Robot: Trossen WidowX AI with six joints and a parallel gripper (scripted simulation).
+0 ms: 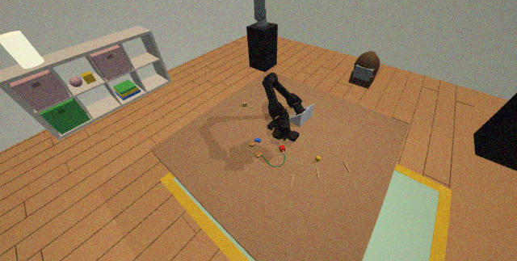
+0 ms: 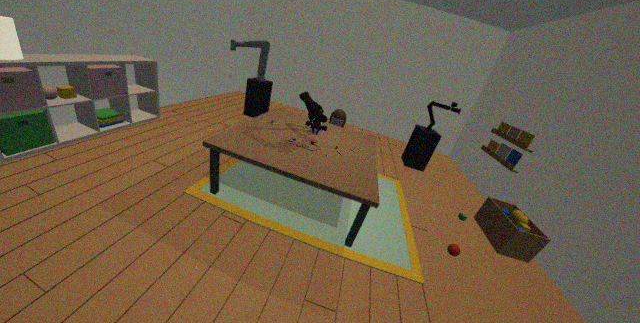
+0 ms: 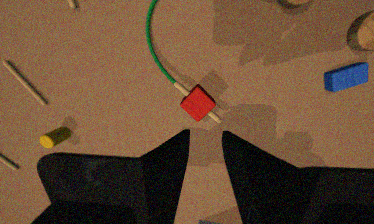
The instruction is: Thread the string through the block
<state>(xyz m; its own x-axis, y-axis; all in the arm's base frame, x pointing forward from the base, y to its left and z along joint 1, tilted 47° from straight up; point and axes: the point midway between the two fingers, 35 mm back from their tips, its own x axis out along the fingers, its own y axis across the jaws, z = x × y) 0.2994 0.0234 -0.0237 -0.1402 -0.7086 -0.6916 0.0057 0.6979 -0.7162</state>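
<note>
My gripper tip is now 1 cm short of the red block, 1 cm to the right of it and 8 cm above it. The rest, counted from my gripper tip: yellow-topped peg (5 cm behind, 22 cm to the left, 7 cm below); then blue piece (4 cm ahead, 17 cm to the right, 8 cm below); then thin wooden stick (2 cm ahead, 2 cm to the left, 8 cm below).
</note>
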